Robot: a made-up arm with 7 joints.
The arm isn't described. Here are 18 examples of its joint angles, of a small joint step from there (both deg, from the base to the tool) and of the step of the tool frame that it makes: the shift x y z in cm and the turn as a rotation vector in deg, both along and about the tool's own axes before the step.
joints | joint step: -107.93 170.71 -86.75 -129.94 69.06 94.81 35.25 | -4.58 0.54 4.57 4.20 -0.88 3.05 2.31
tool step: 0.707 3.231 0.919 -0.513 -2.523 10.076
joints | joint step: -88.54 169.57 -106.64 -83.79 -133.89 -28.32 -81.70 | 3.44 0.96 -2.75 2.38 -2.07 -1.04 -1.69
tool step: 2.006 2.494 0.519 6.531 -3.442 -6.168
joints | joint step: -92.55 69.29 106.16 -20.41 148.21 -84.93 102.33 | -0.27 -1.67 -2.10 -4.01 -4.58 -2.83 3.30
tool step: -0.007 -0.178 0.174 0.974 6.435 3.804
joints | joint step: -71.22 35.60 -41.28 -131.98 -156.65 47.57 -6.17 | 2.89 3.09 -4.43 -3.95 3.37 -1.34 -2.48
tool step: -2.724 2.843 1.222 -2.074 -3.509 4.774
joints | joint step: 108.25 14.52 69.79 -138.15 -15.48 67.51 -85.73 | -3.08 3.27 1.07 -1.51 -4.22 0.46 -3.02
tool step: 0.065 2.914 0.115 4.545 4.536 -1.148
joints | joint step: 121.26 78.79 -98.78 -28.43 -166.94 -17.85 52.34 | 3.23 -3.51 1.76 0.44 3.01 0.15 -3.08
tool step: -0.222 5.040 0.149 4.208 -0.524 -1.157
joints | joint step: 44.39 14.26 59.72 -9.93 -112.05 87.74 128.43 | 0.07 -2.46 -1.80 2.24 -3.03 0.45 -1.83
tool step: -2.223 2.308 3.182 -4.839 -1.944 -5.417
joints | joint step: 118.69 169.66 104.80 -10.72 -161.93 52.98 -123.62 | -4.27 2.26 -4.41 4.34 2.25 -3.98 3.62
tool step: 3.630 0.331 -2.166 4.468 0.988 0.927
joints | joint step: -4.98 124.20 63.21 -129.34 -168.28 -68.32 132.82 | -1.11 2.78 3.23 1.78 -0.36 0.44 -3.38
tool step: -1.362 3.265 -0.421 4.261 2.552 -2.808
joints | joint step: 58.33 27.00 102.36 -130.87 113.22 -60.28 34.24 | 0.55 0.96 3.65 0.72 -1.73 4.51 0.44
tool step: 0.011 -0.807 -2.119 -2.250 4.332 -0.738
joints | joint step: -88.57 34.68 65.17 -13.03 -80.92 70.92 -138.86 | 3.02 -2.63 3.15 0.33 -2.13 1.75 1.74
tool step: 4.316 2.208 -2.776 -2.220 -3.973 -1.683
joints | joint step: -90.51 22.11 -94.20 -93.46 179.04 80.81 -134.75 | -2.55 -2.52 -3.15 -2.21 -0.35 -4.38 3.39
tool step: -0.991 1.087 -2.944 -2.474 2.433 5.991
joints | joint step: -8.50 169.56 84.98 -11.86 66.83 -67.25 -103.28 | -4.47 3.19 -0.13 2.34 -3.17 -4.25 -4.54
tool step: -0.685 2.382 -5.791 8.575 1.012 -6.562
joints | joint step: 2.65 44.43 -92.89 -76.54 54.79 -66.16 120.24 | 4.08 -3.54 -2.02 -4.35 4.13 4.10 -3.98
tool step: -5.405 6.546 -0.044 1.746 -3.432 7.225
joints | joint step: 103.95 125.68 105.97 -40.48 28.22 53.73 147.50 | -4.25 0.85 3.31 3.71 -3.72 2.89 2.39
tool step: 1.467 -3.639 0.810 -0.337 -3.497 8.073
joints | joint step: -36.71 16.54 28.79 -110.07 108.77 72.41 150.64 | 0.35 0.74 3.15 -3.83 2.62 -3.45 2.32
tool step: -2.026 2.231 1.496 -0.271 5.053 -1.770
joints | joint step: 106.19 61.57 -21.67 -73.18 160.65 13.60 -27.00 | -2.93 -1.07 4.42 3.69 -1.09 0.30 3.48
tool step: 2.894 -2.360 -1.090 -3.546 -4.864 3.419
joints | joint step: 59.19 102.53 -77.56 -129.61 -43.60 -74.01 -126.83 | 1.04 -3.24 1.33 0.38 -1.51 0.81 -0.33
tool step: 1.140 -1.630 -0.962 0.630 0.140 -3.002
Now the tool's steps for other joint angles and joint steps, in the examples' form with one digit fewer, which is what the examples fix.
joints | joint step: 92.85 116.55 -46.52 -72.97 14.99 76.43 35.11 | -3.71 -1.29 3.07 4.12 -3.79 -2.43 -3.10
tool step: 1.64 2.76 -1.03 1.55 -1.52 3.20
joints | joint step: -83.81 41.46 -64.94 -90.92 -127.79 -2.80 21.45 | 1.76 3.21 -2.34 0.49 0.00 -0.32 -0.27
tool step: 2.81 -1.86 2.99 -3.16 -4.36 0.02
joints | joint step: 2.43 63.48 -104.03 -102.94 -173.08 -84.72 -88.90 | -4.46 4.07 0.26 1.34 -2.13 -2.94 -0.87
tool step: 4.06 4.34 -1.91 8.59 -5.20 2.33
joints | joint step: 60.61 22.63 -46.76 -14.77 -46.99 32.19 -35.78 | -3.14 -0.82 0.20 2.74 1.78 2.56 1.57
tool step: -1.92 2.46 -0.34 -2.12 3.17 3.66
